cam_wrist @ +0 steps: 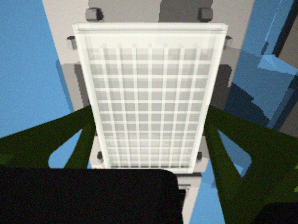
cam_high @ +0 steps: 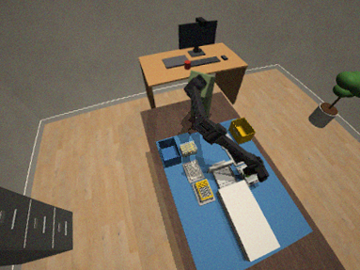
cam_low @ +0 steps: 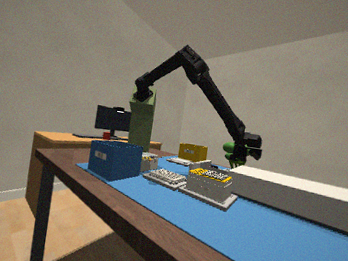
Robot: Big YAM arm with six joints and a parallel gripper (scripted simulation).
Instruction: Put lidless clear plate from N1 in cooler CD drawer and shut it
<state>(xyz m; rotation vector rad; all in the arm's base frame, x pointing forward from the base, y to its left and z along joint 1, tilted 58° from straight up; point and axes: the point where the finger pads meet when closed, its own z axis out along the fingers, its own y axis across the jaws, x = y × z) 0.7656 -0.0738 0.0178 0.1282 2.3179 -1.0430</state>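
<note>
Right now the grey work nest is 20 mm below my hand. Also, from my hand: black plate (170 mm behind, 60 mm to the left, 10 mm below); then cooler drawer (90 mm behind, 170 mm to the right); then clear plate (10 mm below).
</note>
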